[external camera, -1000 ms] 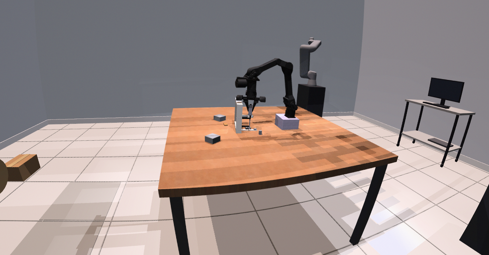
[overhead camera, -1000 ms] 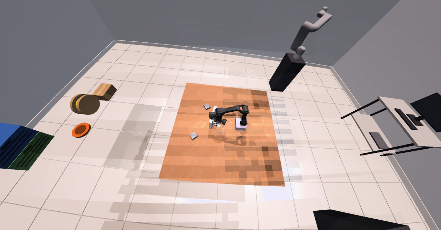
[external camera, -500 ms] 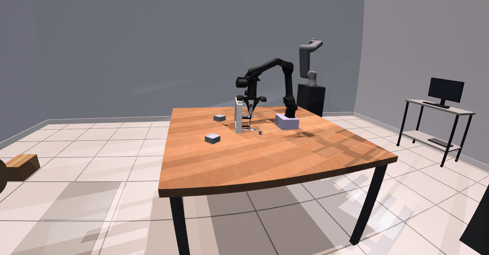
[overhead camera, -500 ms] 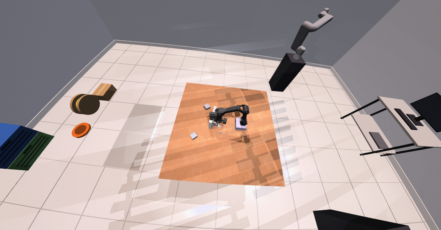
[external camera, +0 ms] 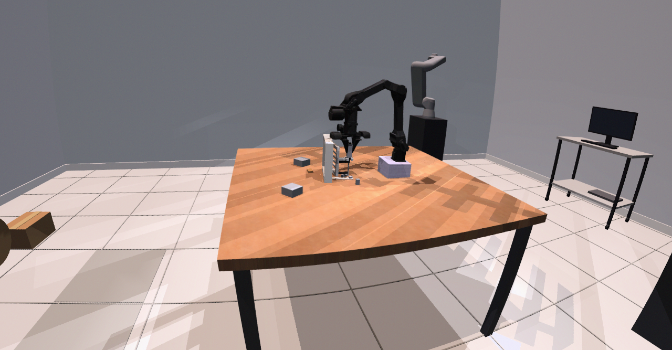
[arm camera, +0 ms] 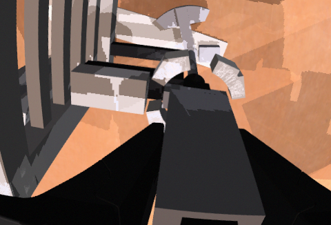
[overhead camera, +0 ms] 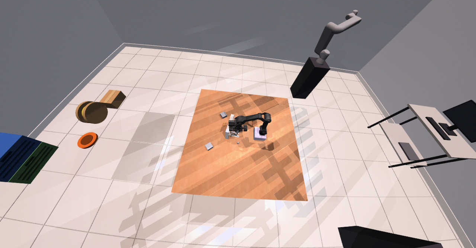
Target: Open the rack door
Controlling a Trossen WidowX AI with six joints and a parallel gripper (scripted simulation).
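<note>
Right now my gripper tip is 20 mm past the small dark cube, 80 mm to the right of it and 120 mm above it.
</note>
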